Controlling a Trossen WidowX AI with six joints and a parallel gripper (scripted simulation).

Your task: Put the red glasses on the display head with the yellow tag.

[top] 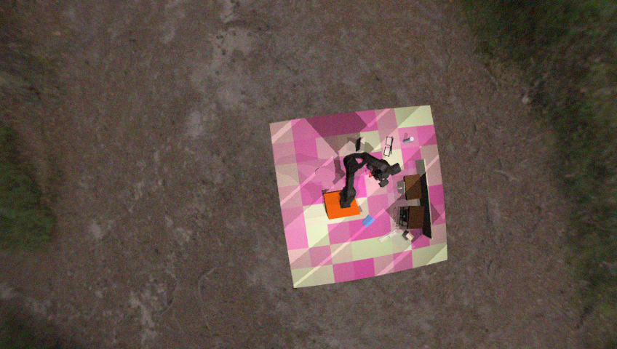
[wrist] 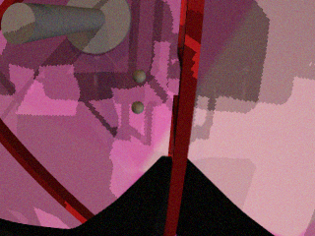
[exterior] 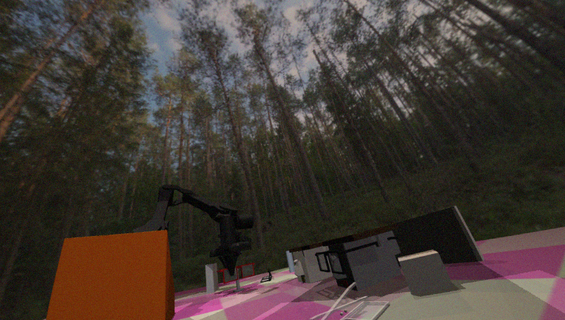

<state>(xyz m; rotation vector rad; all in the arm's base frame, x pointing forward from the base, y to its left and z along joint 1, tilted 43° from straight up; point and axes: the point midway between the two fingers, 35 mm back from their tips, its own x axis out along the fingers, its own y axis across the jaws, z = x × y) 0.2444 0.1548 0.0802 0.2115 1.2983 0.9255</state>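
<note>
Now: the round post 3 cm ahead of my gripper tip, 7 cm to the left of it and 4 cm below it. From my gripper tip the other things lie so: white block: 25 cm ahead, 51 cm to the right, 3 cm below; blue block: 6 cm behind, 35 cm to the right, 6 cm below; grey block: 6 cm behind, 22 cm to the left.
</note>
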